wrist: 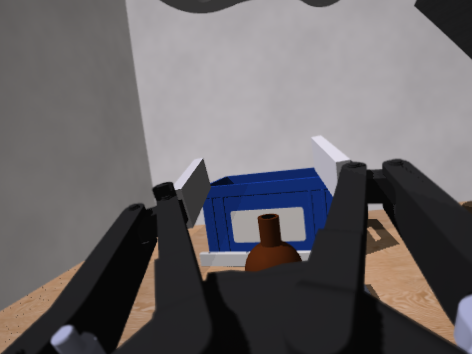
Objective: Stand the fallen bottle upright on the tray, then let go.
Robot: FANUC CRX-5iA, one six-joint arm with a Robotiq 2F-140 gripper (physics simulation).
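Places are measured from the arm's base along level axes (x back, y down, z right), in centimetres.
Pixels of known places: gripper, fingertip midpoint: (258, 163).
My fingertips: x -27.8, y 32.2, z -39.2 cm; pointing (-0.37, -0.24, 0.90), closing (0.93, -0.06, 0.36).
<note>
Ahead of a thing's pixels: the offset from my fingertips to its top centre. "spot": to the spot under its first point. Level surfaces: height alone.
The brown bottle {dx -3.3, dy +7.1, dz +8.5 cm} (270, 250) stands upright in the lower middle of the wrist view. Its neck and rounded shoulder show; its lower part and base are hidden behind the dark gripper body. My gripper (258, 163) is open, with its two pale finger pads wide apart and no object between them. The bottle's mouth is lower in the view than the fingertips. The tray does not show in this view.
A blue crate {spot: dx -22.0, dy +14.2, dz +24.2 cm} (217, 225) with a pale panel stands behind the bottle, with a white strip along its foot. The wooden table top {dy +23.1 cm} (420, 275) reaches back to a pale wall. A grey wall is at the left.
</note>
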